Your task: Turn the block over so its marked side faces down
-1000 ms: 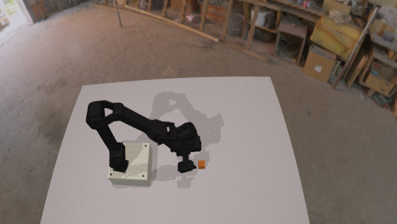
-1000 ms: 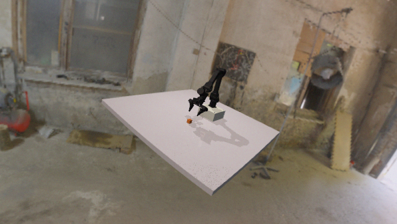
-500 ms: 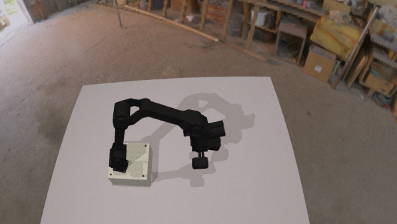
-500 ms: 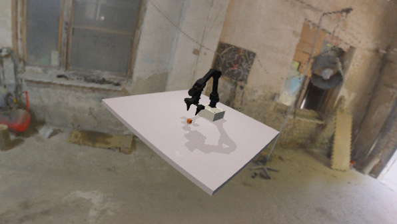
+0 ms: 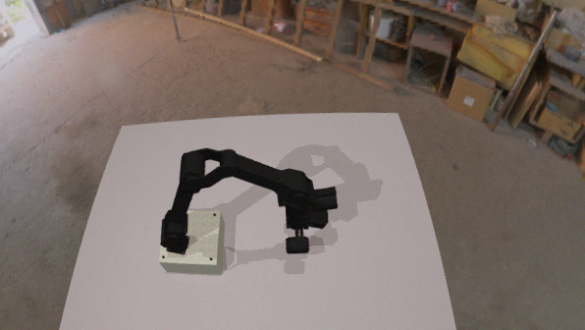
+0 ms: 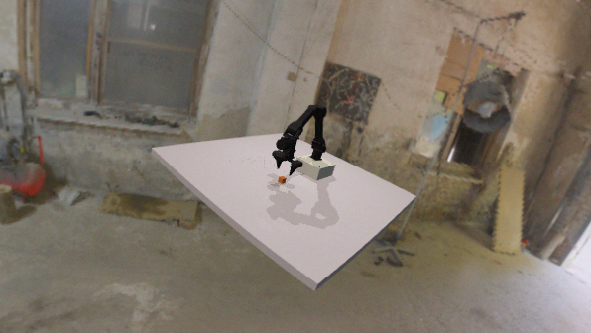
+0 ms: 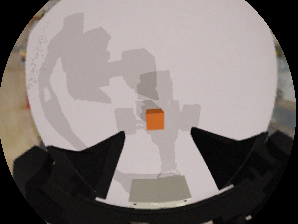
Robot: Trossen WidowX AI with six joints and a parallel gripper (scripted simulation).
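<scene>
Right now the orange block is 5 cm below my gripper tip and 1 cm behind it.
</scene>
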